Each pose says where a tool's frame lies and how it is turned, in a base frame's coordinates. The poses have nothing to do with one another.
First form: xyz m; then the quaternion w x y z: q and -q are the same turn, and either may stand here.
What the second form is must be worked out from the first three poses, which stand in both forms.
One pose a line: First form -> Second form
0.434 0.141 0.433 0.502 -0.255 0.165 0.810 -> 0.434 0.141 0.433 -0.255 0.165 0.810 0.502
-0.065 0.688 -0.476 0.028 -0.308 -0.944 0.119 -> -0.065 0.688 -0.476 -0.308 -0.944 0.119 0.028
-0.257 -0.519 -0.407 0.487 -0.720 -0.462 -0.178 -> -0.257 -0.519 -0.407 -0.720 -0.462 -0.178 0.487
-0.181 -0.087 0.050 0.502 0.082 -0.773 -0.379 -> -0.181 -0.087 0.050 0.082 -0.773 -0.379 0.502
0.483 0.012 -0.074 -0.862 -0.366 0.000 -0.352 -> 0.483 0.012 -0.074 0.366 0.000 0.352 0.862
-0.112 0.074 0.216 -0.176 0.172 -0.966 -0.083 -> -0.112 0.074 0.216 -0.172 0.966 0.083 0.176
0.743 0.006 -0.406 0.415 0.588 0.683 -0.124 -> 0.743 0.006 -0.406 0.588 0.683 -0.124 0.415
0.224 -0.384 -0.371 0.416 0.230 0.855 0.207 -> 0.224 -0.384 -0.371 0.230 0.855 0.207 0.416
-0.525 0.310 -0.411 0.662 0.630 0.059 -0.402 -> -0.525 0.310 -0.411 0.630 0.059 -0.402 0.662
